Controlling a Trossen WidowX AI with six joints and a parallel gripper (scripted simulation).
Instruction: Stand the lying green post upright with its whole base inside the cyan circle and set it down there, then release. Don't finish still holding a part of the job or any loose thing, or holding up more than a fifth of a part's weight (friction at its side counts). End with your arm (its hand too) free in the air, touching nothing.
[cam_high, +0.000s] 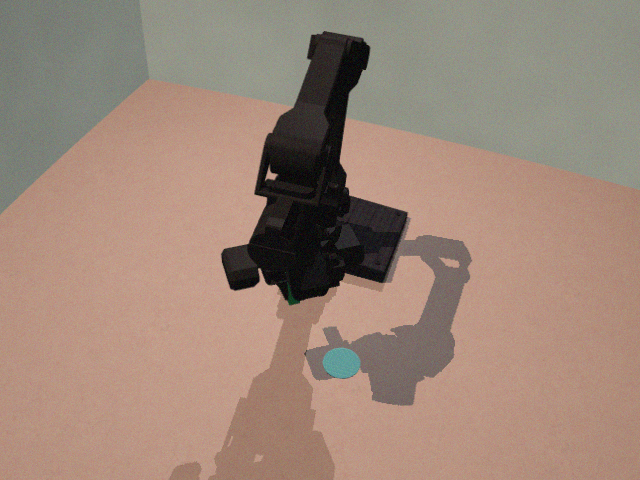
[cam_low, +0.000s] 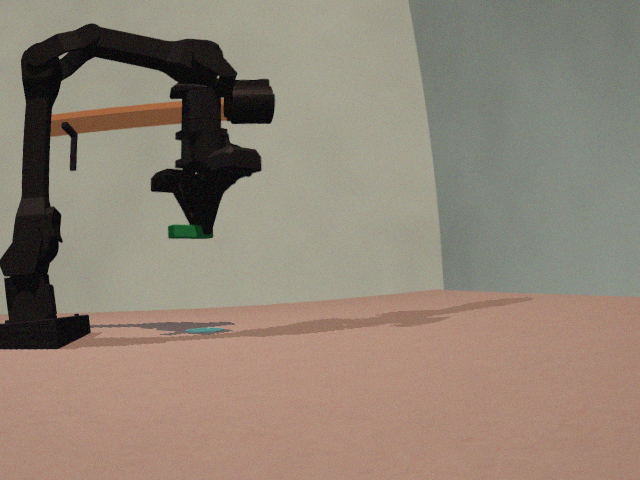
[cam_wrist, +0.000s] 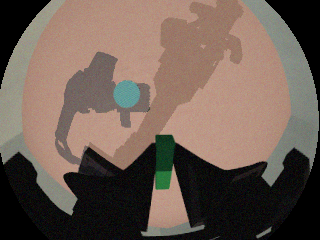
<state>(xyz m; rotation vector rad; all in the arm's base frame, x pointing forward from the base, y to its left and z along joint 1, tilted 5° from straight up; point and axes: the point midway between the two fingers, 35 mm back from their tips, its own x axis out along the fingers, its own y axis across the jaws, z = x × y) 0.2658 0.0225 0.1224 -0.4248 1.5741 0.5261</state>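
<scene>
Now: the cyan circle 17 cm below my hand and 8 cm to the left of it. The rest, counted from my hand: green post (3 cm below, 2 cm behind, 1 cm to the right).
</scene>
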